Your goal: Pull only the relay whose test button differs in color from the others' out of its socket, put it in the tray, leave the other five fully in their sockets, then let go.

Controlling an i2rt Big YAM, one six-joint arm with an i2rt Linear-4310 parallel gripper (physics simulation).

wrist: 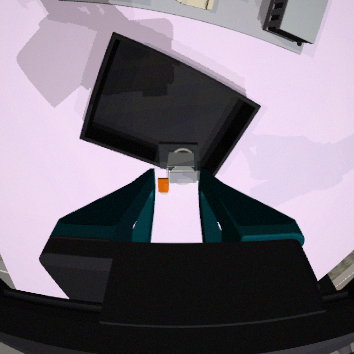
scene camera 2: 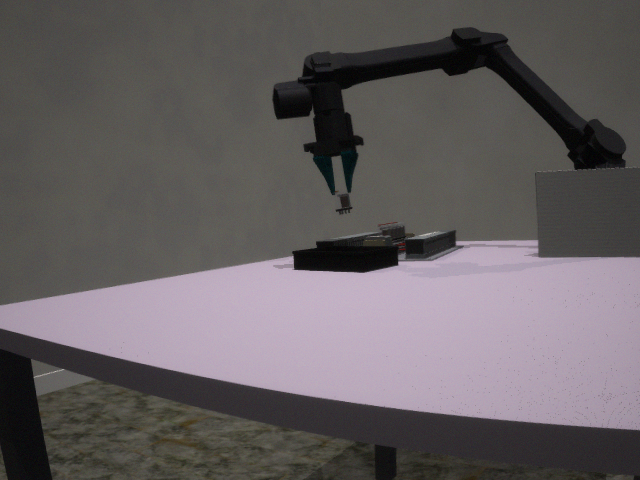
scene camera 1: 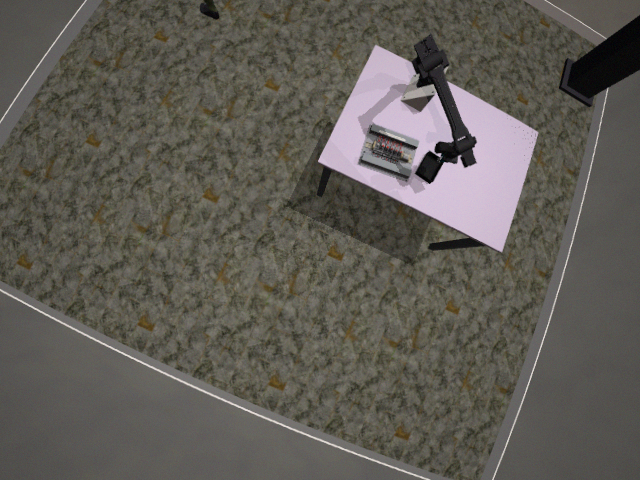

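Where they show: gripper, between the fingertips: [wrist: 176, 176] [scene camera 2: 341, 193] [scene camera 1: 441, 159]; arm's base, origin of its link: [scene camera 2: 605, 202] [scene camera 1: 428, 80].
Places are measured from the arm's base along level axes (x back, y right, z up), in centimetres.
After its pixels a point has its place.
My gripper [scene camera 2: 341, 193] {x -46.5, y -22.6, z 3.7 cm} [wrist: 176, 176] {x -46.5, y -22.6, z 3.7 cm} is shut on a clear relay [scene camera 2: 344, 200] {x -45.5, y -23.5, z 2.4 cm} [wrist: 183, 162] {x -46.4, y -21.6, z 3.5 cm} with an orange test button [wrist: 163, 185] {x -47.3, y -23.0, z 4.3 cm}, beside its left fingertip in the wrist view. The relay hangs upright, pins down, above the black tray [scene camera 2: 330, 261] {x -46.3, y -28.1, z -8.2 cm} and apart from it. In the wrist view it overlaps the near rim of the tray [wrist: 96, 88] {x -54.1, y -21.3, z -6.5 cm}. The tray [scene camera 1: 429, 167] {x -45.6, y -23.0, z -9.7 cm} stands beside the grey panel [scene camera 1: 364, 159] {x -61.7, y 15.6, z -5.7 cm}. The other relays [scene camera 1: 388, 148] [scene camera 2: 393, 229] sit in a row on the panel among red wires; their buttons and seating are too small to tell.
Two grey wire ducts [scene camera 1: 393, 136] {x -40.5, y 5.4, z -5.8 cm} [scene camera 2: 430, 244] {x -36.2, y -5.2, z -7.2 cm} run along the panel's sides; the end of one duct [wrist: 295, 20] {x -38.4, y -9.1, z -5.7 cm} shows at the top of the wrist view. The arm's pale mounting block [scene camera 1: 419, 95] {x -11.7, y 1.4, z -0.8 cm} [scene camera 2: 587, 213] {x -3.4, y -5.7, z -1.8 cm} stands at the pink table's [scene camera 1: 480, 191] {x -44.2, y -59.5, z -10.0 cm} [scene camera 2: 289, 330] {x -25.0, y -71.2, z -10.0 cm} back edge.
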